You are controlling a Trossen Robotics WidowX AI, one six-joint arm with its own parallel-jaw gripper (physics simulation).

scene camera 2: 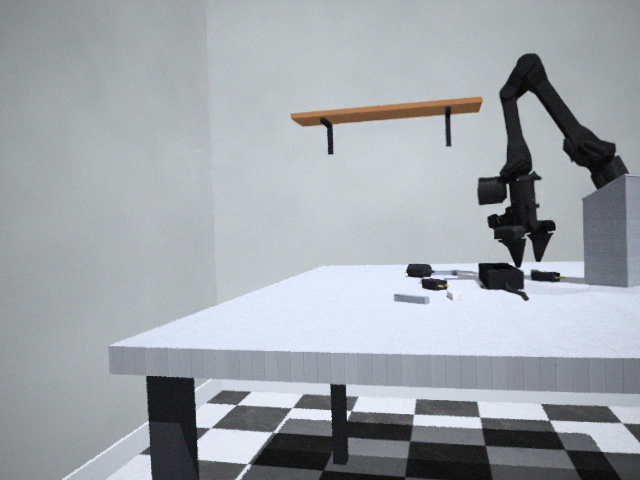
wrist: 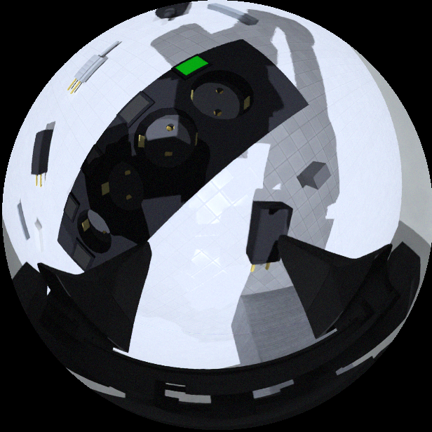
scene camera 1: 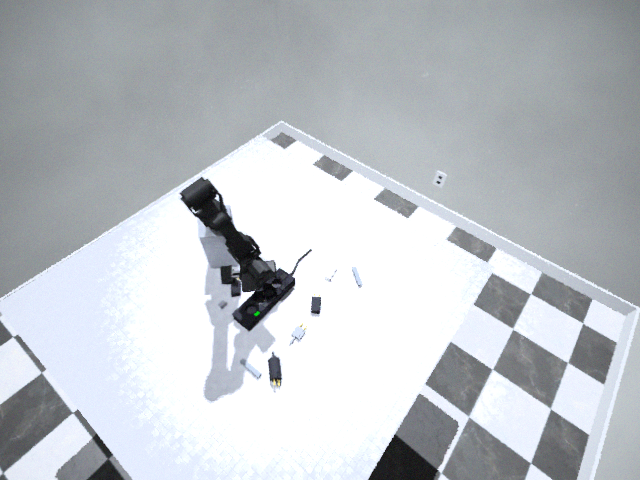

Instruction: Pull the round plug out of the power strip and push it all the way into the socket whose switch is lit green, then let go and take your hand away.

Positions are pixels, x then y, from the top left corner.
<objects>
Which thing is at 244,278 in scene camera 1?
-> My gripper.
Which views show my gripper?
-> Scene camera 2, the wrist view and scene camera 1: all of them.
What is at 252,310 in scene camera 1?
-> A black power strip.
</objects>
